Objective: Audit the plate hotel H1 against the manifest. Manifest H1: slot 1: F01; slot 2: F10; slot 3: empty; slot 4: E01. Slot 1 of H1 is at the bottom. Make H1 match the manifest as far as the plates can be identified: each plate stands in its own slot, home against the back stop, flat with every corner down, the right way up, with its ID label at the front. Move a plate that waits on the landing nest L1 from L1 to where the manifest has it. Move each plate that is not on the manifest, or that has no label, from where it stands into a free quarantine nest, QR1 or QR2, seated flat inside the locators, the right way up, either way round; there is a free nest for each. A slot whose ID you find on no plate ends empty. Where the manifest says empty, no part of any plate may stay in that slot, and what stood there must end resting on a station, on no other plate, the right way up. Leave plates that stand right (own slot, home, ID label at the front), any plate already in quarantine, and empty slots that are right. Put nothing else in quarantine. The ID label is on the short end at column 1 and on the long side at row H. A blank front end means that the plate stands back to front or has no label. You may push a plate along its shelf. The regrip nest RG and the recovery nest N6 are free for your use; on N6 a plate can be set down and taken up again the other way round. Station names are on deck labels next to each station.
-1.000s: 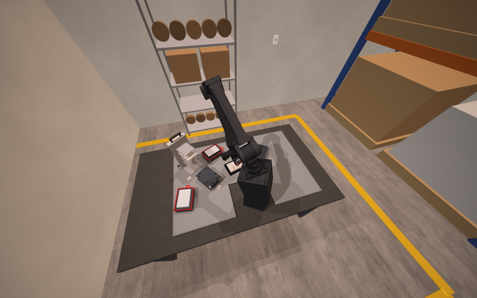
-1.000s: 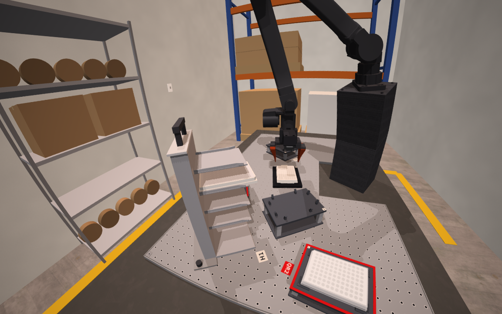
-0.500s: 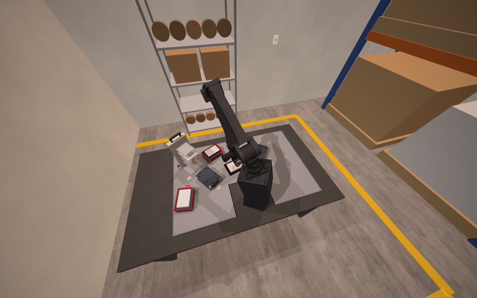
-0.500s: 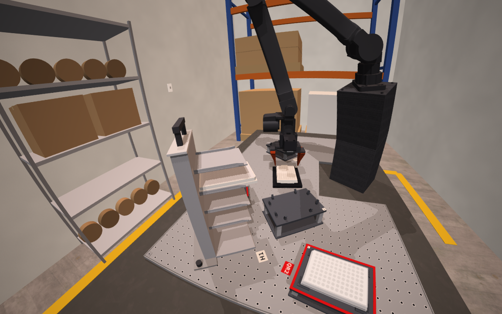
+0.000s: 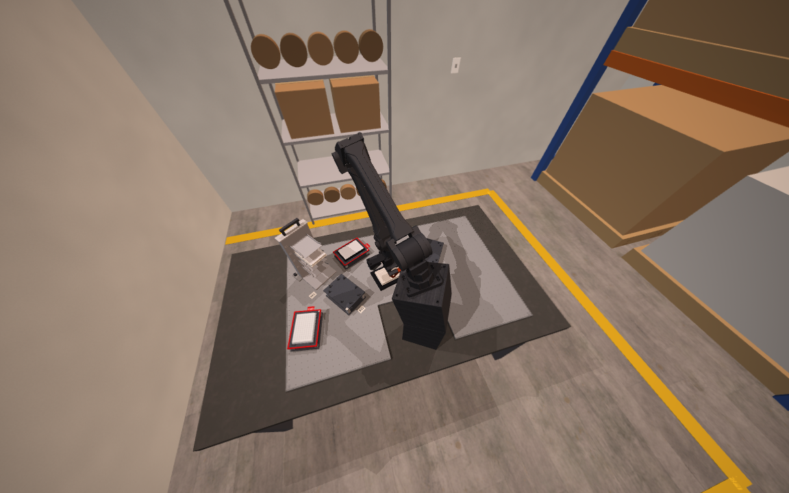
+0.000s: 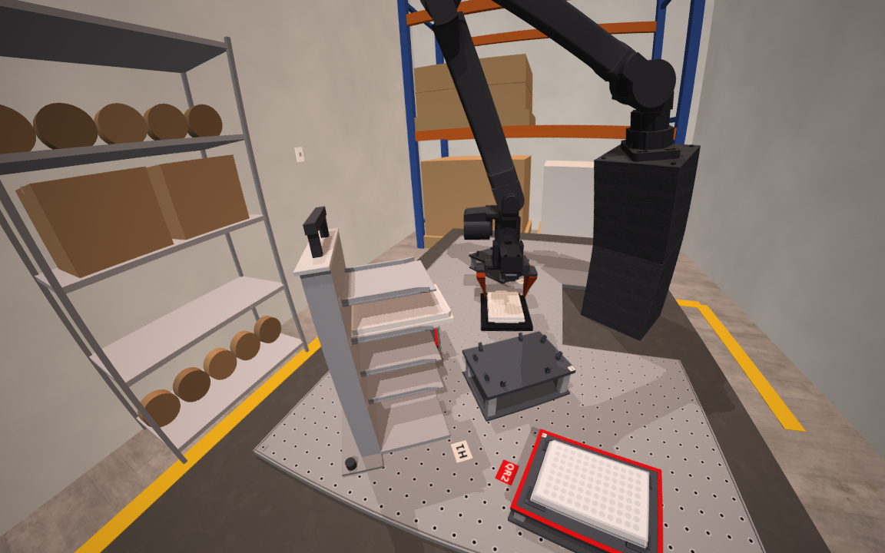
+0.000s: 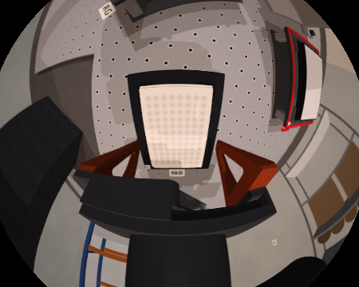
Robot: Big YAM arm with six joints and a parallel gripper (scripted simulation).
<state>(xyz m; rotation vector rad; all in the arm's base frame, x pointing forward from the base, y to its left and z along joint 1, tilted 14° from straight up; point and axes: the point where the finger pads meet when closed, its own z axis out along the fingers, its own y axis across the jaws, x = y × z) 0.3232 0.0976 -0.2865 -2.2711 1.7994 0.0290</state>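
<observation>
Now: hand 5 cm above the flat black nest. Round my hand: L1 label 2 cm behind, 19 cm to the right, 5 cm below; N6 deck label 2 cm ahead, 10 cm to the right, 5 cm below; dark regrip nest 6 cm behind, 24 cm to the left.
</observation>
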